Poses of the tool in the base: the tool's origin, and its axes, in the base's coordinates. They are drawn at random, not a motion.
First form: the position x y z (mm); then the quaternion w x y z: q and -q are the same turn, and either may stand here.
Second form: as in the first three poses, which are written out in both.
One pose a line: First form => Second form
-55 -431 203 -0.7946 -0.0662 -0.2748 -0.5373 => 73.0 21.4 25.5 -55 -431 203
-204 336 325 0.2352 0.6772 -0.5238 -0.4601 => -88.3 22.1 120.2 -204 336 325
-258 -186 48 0.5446 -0.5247 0.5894 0.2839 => -65.0 70.1 -136.0 -258 -186 48
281 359 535 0.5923 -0.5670 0.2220 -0.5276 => -68.5 -19.6 -74.1 281 359 535
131 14 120 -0.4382 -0.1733 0.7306 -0.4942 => 162.1 -54.2 -102.6 131 14 120
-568 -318 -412 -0.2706 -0.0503 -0.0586 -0.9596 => 148.2 -3.7 8.0 -568 -318 -412
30 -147 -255 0.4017 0.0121 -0.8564 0.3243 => 160.5 -44.1 -130.6 30 -147 -255
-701 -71 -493 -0.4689 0.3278 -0.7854 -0.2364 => -139.7 63.1 171.9 -701 -71 -493
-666 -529 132 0.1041 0.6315 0.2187 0.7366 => 112.8 -62.2 76.8 -666 -529 132
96 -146 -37 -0.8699 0.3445 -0.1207 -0.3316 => 33.3 26.0 -35.3 96 -146 -37
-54 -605 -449 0.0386 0.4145 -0.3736 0.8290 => -159.4 -45.7 -57.3 -54 -605 -449
